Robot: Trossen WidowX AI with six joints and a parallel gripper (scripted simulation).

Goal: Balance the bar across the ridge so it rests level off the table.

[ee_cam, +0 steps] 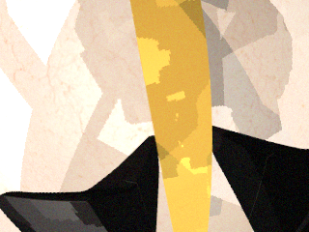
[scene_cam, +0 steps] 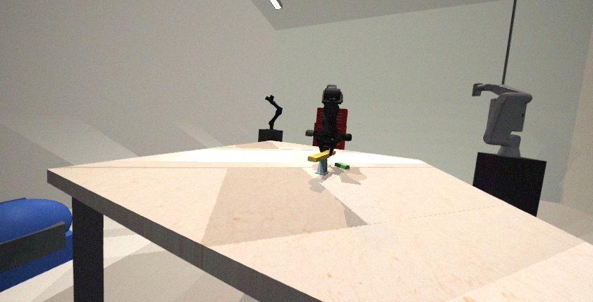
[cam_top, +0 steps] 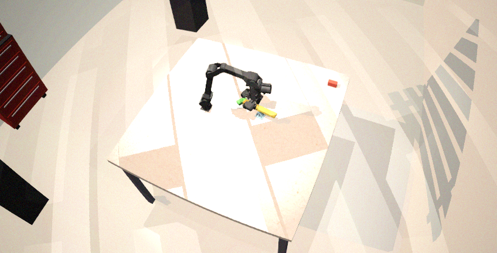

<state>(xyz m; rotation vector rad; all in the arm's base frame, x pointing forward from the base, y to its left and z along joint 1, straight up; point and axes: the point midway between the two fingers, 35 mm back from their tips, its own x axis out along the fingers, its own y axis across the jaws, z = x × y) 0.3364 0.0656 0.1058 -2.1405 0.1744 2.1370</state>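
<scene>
The yellow bar is 3 cm ahead of my gripper tip. Round my gripper tip: red block 40 cm ahead, 43 cm to the left, 5 cm below; then green block 13 cm behind, 6 cm to the left, 6 cm below.
</scene>
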